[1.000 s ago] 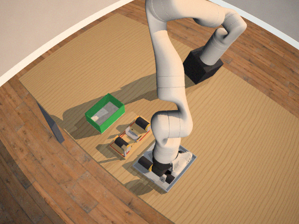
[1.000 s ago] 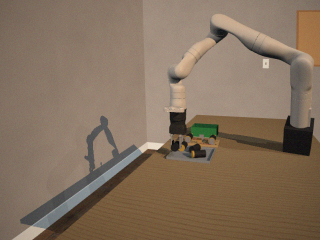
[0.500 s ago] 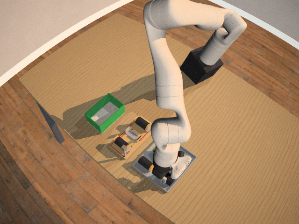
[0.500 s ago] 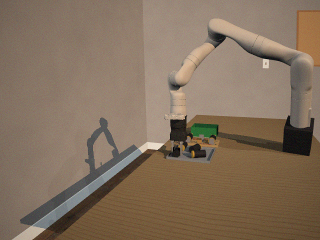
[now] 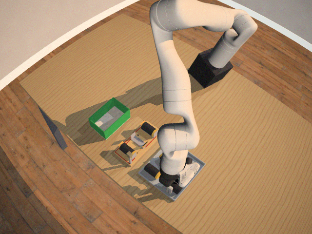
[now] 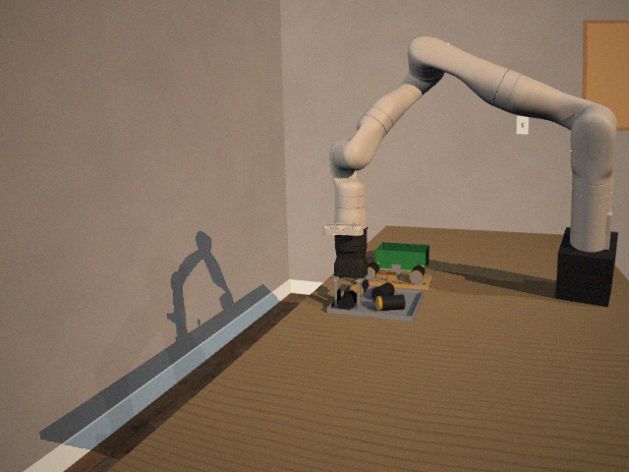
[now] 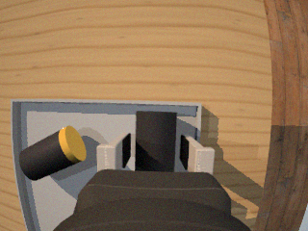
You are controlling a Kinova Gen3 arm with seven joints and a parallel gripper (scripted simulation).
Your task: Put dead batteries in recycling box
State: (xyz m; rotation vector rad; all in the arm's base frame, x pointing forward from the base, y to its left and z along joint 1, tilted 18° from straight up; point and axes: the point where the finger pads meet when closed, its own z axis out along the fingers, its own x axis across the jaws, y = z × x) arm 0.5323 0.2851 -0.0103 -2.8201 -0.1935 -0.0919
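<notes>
The grey tray lies 60 mm to the right of my hand, 50 mm behind it and 20 mm below it. Also, from my hand: green recycling box 390 mm to the right, 10 mm below.
</notes>
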